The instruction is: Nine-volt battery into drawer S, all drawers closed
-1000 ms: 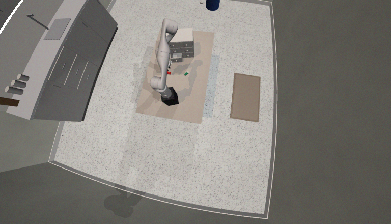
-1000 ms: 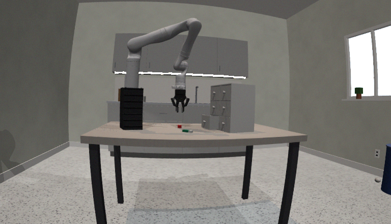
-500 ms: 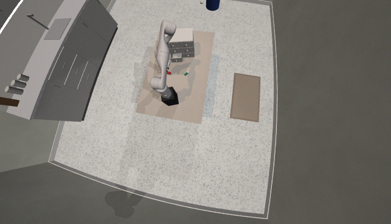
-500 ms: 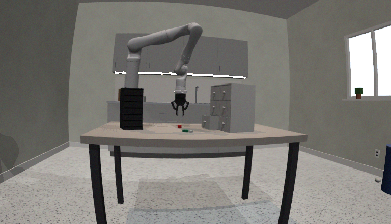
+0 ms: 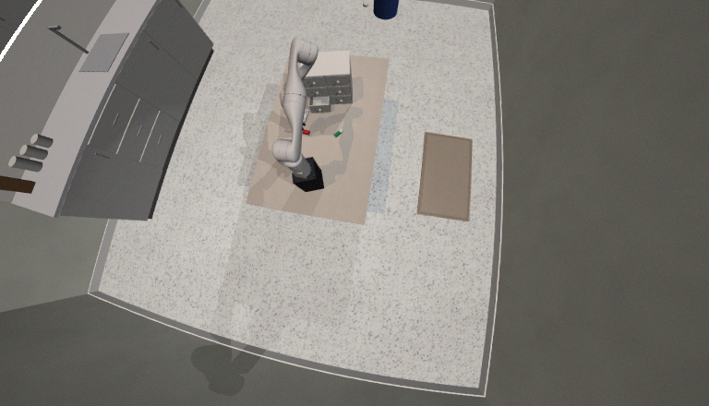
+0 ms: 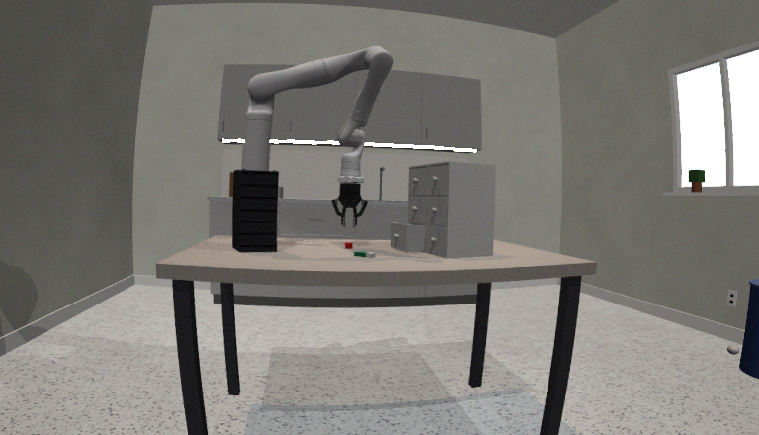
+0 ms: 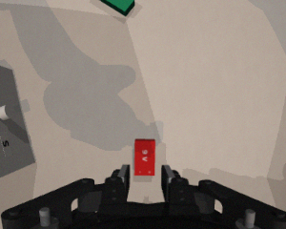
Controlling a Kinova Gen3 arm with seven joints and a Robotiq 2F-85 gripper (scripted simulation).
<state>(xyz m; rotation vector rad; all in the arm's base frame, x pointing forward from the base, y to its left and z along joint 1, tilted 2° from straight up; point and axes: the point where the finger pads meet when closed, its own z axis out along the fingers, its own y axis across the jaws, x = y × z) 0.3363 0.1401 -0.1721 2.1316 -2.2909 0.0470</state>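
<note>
Now: hand 90 mm above the small red block and 10 mm to the right of it. Round my hand: green-and-white piece 240 mm to the right, 90 mm below, 40 mm ahead; drawer 260 mm ahead, 70 mm below, 50 mm to the right.
</note>
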